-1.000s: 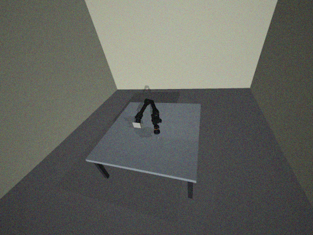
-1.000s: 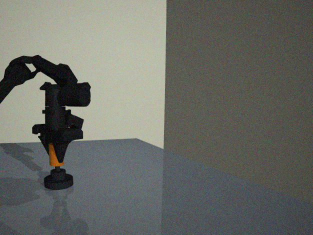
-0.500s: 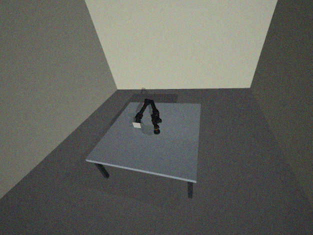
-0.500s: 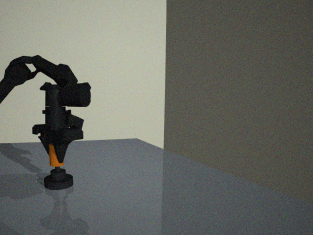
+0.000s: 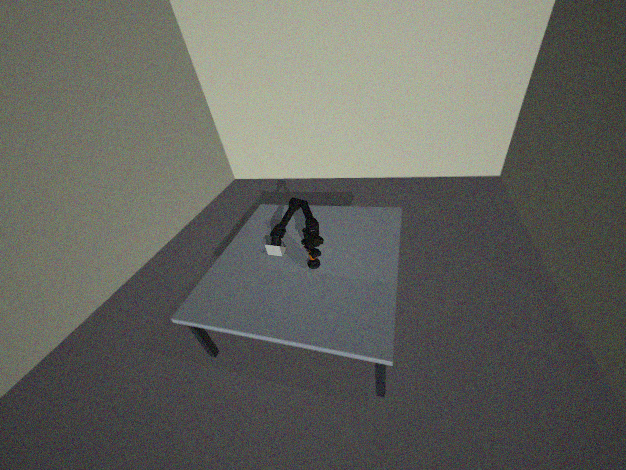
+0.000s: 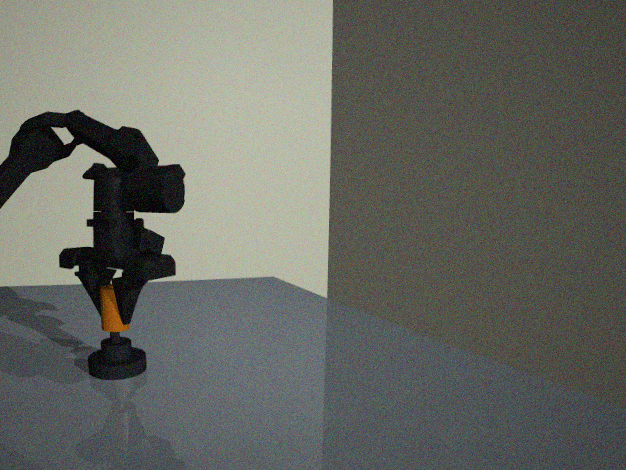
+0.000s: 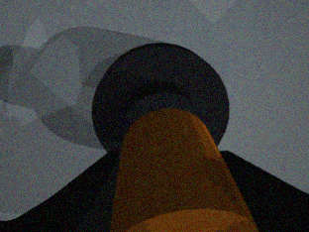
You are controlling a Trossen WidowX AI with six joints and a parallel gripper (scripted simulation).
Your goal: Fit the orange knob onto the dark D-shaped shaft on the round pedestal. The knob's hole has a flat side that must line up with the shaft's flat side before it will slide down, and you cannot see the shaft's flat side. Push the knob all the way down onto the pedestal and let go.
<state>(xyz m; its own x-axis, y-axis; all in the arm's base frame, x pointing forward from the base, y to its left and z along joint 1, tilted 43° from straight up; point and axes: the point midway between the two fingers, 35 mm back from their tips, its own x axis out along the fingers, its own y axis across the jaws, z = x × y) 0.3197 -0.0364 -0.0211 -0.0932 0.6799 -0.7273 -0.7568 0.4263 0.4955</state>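
The orange knob lies 2 cm above my gripper tip. The rest, counted from my gripper tip: dark round pedestal: 4 cm below.
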